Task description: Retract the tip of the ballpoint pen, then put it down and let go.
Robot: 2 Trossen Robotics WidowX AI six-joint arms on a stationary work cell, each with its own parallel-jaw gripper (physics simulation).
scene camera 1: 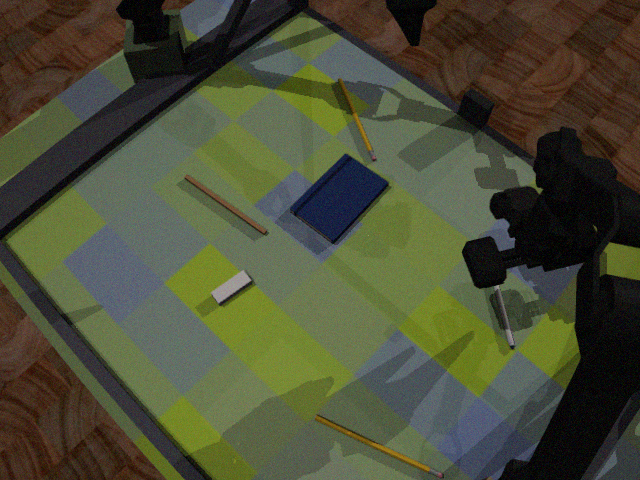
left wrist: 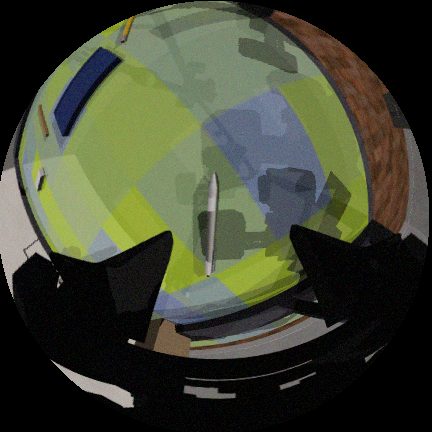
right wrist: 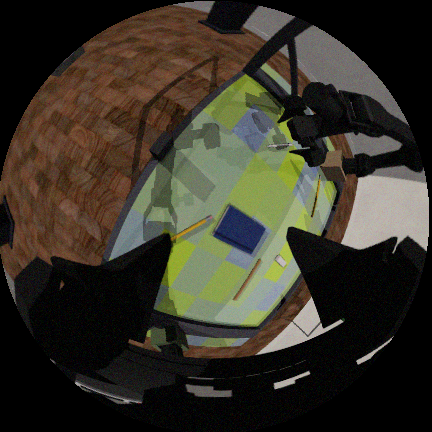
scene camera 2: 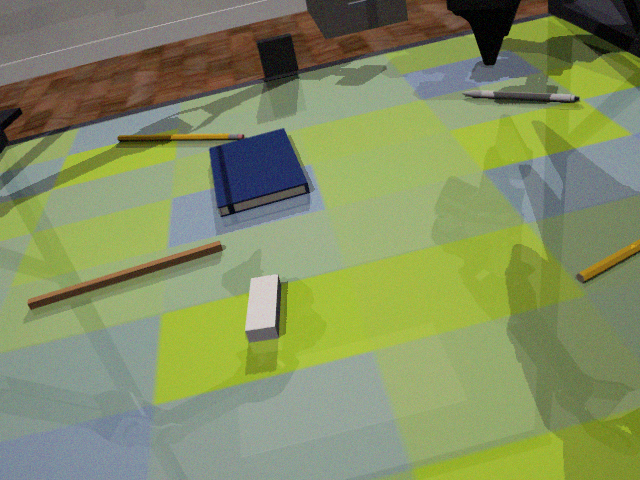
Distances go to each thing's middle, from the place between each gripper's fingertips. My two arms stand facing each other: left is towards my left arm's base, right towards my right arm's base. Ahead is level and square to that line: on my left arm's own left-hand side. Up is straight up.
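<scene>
The ballpoint pen (scene camera 2: 476,93) is 3 cm ahead of my left hand, 2 cm to the left of it and 5 cm below it. Measured from that same left hand, the brown stick (scene camera 2: 208,249) is 30 cm ahead, 36 cm to the right and 5 cm below, while the block (scene camera 2: 263,314) is 22 cm to the right, 35 cm ahead and, again, 5 cm below.
From my right hand, I find the brown stick 4 cm to the right, 32 cm ahead and 24 cm below. The block is 10 cm to the left of my right hand, 38 cm ahead of it and 24 cm below it. That leaves the ballpoint pen, which is 5 cm ahead of my right hand, 34 cm to the left of it and 24 cm below it.
</scene>
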